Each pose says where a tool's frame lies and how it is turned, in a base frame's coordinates. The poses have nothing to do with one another.
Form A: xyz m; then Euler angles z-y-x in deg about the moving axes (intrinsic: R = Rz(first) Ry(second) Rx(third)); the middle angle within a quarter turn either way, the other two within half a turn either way.
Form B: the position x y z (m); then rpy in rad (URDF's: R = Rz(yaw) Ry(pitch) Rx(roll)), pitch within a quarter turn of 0, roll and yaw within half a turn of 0. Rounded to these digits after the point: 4 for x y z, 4 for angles.
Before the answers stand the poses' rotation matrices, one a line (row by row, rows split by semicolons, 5 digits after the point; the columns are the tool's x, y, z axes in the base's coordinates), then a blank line. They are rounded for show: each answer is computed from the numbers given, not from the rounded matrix.
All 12 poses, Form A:
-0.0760 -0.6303 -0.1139 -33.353 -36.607 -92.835
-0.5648 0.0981 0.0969 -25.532 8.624 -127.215
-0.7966 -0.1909 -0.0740 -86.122 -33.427 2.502
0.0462 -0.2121 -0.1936 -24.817 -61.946 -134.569
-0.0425 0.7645 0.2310 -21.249 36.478 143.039
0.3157 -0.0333 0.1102 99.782 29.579 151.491
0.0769 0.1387 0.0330 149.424 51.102 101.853
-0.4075 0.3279 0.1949 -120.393 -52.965 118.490
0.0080 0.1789 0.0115 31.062 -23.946 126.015
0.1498 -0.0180 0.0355 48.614 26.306 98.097
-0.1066 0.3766 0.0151 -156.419 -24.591 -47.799
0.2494 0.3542 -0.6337 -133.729 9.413 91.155
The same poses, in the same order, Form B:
0.67053 0.47031 0.57376; -0.44135 -0.36877 0.81806; 0.59632 -0.80176 -0.03970
0.89214 -0.36844 0.26141; -0.42614 -0.49428 0.75769; -0.14995 -0.78737 -0.59797
0.05645 0.99513 -0.08078; -0.83268 0.09156 0.54614; 0.55087 0.03643 0.83379
0.42687 0.27610 0.86113; -0.19740 -0.90084 0.38668; 0.88250 -0.33505 -0.33004
0.74942 0.04357 -0.66066; -0.29142 -0.87427 -0.38823; -0.59451 0.48347 -0.64250
-0.14776 0.82594 0.54405; 0.85703 0.38148 -0.34637; -0.49362 0.41509 -0.76422
-0.54062 -0.55128 0.63546; 0.31942 0.56429 0.76128; -0.77827 0.61455 -0.12898
-0.30472 -0.05649 -0.95076; -0.51953 0.84651 0.11621; 0.79827 0.52936 -0.28730
0.78288 0.02216 0.62178; 0.47156 -0.67307 -0.56974; 0.40588 0.73924 -0.53739
0.59266 0.39574 0.70153; 0.67257 0.23606 -0.70137; -0.44317 0.88750 -0.12626
-0.83337 -0.01381 0.55254; -0.36376 -0.73896 -0.56711; 0.41614 -0.67360 0.61081
-0.68194 -0.12760 -0.72019; -0.71289 -0.10423 0.69349; -0.16355 0.98633 -0.01989

-0.0760 -0.6303 -0.1139 -1.6203 -0.6389 -0.5821
-0.5648 0.0981 0.0969 -2.2203 0.1505 -0.4456
-0.7966 -0.1909 -0.0740 0.0437 -0.5834 -1.5031
0.0462 -0.2121 -0.1936 -2.3487 -1.0812 -0.4331
-0.0425 0.7645 0.2310 2.4965 0.6367 -0.3709
0.3157 -0.0333 0.1102 2.6440 0.5163 1.7415
0.0769 0.1387 0.0330 1.7777 0.8919 2.6079
-0.4075 0.3279 0.1949 2.0680 -0.9244 -2.1013
0.0080 0.1789 0.0115 2.1994 -0.4179 0.5421
0.1498 -0.0180 0.0355 1.7121 0.4591 0.8485
-0.1066 0.3766 0.0151 -0.8342 -0.4292 -2.7300
0.2494 0.3542 -0.6337 1.5910 0.1643 -2.3340

